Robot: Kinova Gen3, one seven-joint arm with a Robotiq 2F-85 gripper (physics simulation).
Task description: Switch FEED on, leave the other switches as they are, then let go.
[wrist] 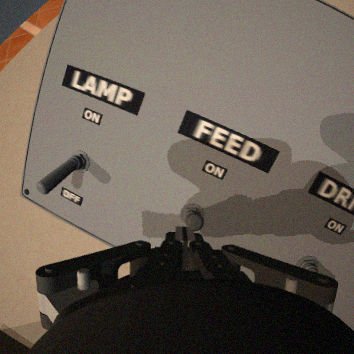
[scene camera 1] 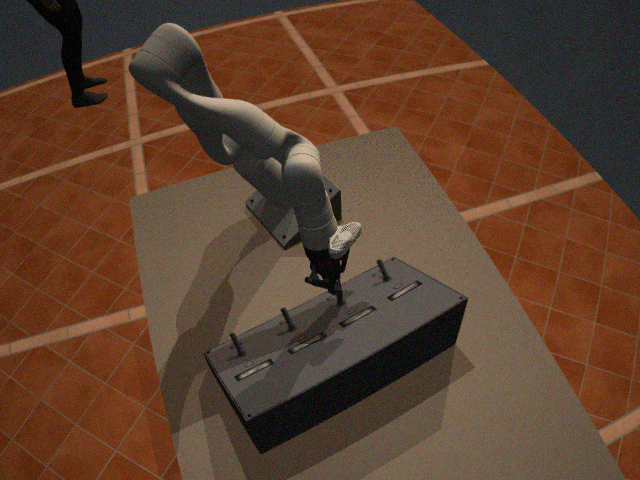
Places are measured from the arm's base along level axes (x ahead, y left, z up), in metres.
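Pixels of known places: gripper, fingertip midpoint: (wrist: 182, 237) (scene camera 1: 335, 292).
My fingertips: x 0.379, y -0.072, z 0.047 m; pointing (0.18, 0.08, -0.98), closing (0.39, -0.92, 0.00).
Note:
Ahead of a thing's pixels: the offset from my fingertips to its top centre. "pt": to the spot under its first point. Level surfaces: height alone.
The FEED switch @(dy +0.000, dx +0.016, dz +0.033 m) (scene camera 1: 339, 297) (wrist: 194, 218) is a short dark lever below its ON mark. The wrist view sees it nearly end-on, so its exact tilt is hard to tell. My gripper (scene camera 1: 335, 289) (wrist: 182, 237) is shut and empty, its tips right beside the FEED lever on the side away from the ON mark; whether they touch is unclear. The LAMP switch @(dy +0.120, dx +0.001, dz +0.021 m) (scene camera 1: 382, 270) (wrist: 62, 172) leans toward OFF. The DRIVE switch @(pt dy -0.123, dx +0.011, dz +0.006 m) (scene camera 1: 287, 319) (wrist: 310, 263) is partly hidden by the gripper in the wrist view.
The grey switch box (scene camera 1: 356, 361) (wrist: 200, 50) stands on the tan table top @(dz -0.109 m) (scene camera 1: 496, 372). A fourth lever @(dy -0.240, dx +0.008, dz +0.021 m) (scene camera 1: 236, 343) is at the box's left end in the scene view. The arm's base plate (scene camera 1: 273, 222) is behind. A dark figure's legs (scene camera 1: 72, 56) show at the upper left.

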